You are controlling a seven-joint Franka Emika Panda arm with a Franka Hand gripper.
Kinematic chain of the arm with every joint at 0, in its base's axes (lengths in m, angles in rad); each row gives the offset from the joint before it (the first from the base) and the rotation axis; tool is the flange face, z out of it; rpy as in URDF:
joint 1: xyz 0 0 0.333 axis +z
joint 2: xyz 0 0 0 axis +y
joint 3: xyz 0 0 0.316 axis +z
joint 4: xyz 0.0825 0 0 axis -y
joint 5: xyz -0.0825 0 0.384 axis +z
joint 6: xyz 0 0 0 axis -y
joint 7: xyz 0.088 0 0 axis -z
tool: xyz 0 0 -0.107 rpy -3.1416 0 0
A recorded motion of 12 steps. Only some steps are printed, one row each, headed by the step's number.
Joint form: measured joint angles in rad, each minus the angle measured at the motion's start. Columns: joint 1, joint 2, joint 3, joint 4, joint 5, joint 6, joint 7.
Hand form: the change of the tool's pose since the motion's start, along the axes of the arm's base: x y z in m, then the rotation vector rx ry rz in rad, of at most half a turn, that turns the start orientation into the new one. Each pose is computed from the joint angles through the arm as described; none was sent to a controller.
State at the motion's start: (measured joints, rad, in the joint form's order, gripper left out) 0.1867 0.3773 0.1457 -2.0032 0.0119 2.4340 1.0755
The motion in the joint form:
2: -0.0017 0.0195 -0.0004 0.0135 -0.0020 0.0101 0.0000
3: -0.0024 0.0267 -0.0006 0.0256 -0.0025 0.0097 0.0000
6: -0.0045 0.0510 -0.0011 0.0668 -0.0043 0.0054 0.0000
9: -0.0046 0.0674 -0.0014 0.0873 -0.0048 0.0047 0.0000
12: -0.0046 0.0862 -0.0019 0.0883 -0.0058 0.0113 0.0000
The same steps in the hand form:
2: 0.0045 -0.0001 -0.0053 0.0023 -0.0038 -0.0020
3: 0.0080 0.0002 -0.0046 0.0043 -0.0079 -0.0032
6: 0.0194 0.0014 -0.0027 0.0099 -0.0195 -0.0066
9: 0.0247 0.0025 -0.0044 0.0126 -0.0223 -0.0078
12: 0.0245 0.0022 -0.0152 0.0106 -0.0114 -0.0081

